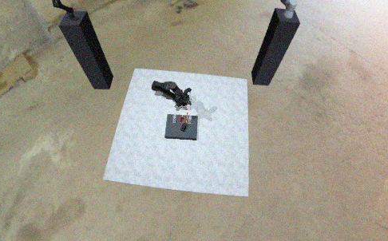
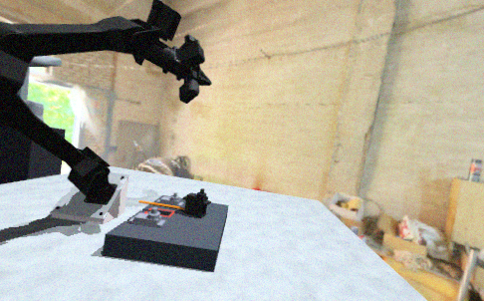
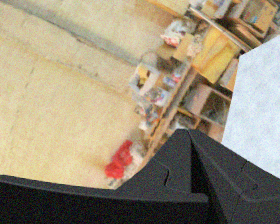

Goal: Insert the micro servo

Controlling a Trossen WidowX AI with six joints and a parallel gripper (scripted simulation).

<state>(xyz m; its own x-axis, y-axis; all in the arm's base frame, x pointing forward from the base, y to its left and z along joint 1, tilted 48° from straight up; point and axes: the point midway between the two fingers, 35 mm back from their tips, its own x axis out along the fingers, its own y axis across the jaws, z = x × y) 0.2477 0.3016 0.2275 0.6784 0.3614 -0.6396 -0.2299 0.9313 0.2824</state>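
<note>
Now: the dark grey deck 30 mm ahead of my gripper tip, 80 mm to the right of it and 420 mm below it.
</note>
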